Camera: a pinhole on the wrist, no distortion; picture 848 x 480 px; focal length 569.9 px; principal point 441.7 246.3 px. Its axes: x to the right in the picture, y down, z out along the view. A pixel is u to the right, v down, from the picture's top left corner.
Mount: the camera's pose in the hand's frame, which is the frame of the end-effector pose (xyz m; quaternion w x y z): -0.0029 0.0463 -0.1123 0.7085 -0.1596 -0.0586 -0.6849
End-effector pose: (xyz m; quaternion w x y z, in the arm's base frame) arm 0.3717 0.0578 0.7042 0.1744 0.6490 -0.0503 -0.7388
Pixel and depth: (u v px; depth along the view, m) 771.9 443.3 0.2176
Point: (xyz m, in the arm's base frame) 0.2431 0.0105 0.6190
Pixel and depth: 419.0 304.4 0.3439
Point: 0.1982 -0.1523 0.7116
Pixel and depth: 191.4 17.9 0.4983
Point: 0.1509 -0.3225 1.0113
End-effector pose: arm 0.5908 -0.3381 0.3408 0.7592 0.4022 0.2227 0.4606
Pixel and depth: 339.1 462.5 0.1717
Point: 0.5850 -0.2450 0.4665
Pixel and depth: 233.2 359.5 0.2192
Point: 0.5681 -0.2584 0.5349
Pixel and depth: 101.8 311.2 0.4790
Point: 0.5699 -0.2319 0.8653
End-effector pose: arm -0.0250 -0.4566 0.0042 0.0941 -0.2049 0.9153 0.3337
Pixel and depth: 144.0 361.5 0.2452
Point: -0.1942 -0.2628 0.0661
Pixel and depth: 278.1 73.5 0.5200
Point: -0.0771 0.0444 -0.0380
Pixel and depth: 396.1 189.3 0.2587
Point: -0.0888 -0.2740 -0.0125
